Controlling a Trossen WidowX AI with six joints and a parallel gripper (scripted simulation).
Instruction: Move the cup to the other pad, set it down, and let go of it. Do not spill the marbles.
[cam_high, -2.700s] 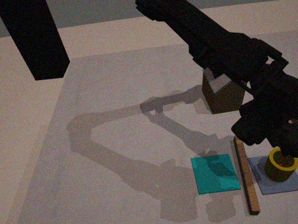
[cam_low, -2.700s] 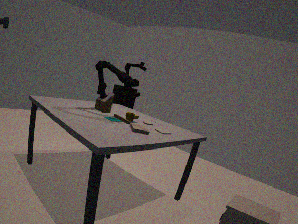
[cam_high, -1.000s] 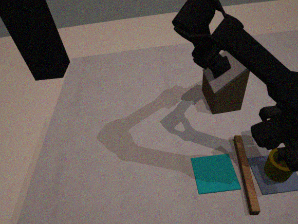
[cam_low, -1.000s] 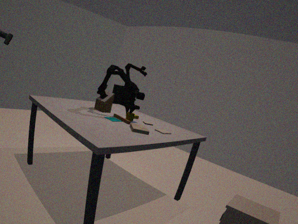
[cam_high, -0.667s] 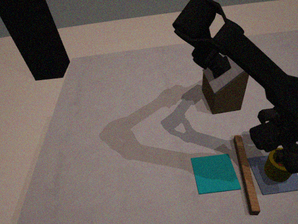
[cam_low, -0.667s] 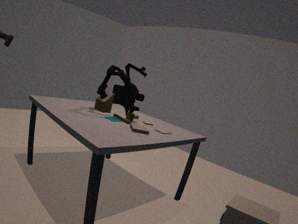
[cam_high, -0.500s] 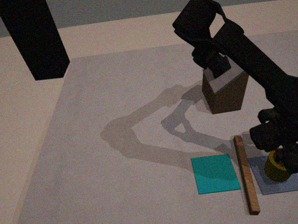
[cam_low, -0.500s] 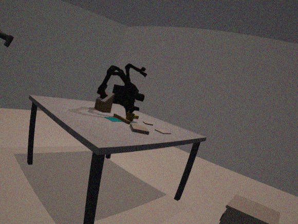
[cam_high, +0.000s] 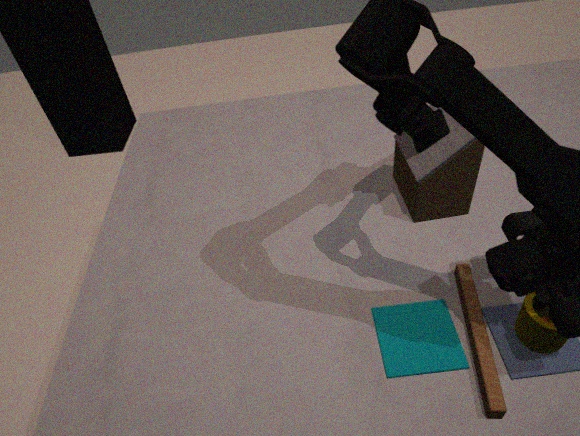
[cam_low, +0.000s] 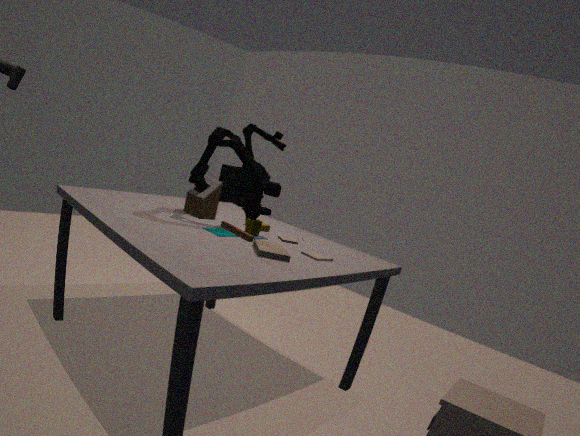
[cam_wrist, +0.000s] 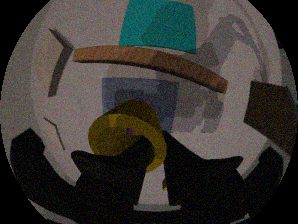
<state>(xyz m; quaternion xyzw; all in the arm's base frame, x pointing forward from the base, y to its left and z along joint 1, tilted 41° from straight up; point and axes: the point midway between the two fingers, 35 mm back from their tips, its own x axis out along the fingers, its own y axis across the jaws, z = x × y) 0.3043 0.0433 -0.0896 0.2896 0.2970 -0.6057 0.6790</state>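
Now: the teal pad 170 mm to the right of my gripper tip, 50 mm below it and 20 mm ahead of it. From my gripper tip the other things lie so: wooden bar 80 mm to the right, 30 mm below, 20 mm ahead; then yellow cup 30 mm ahead.
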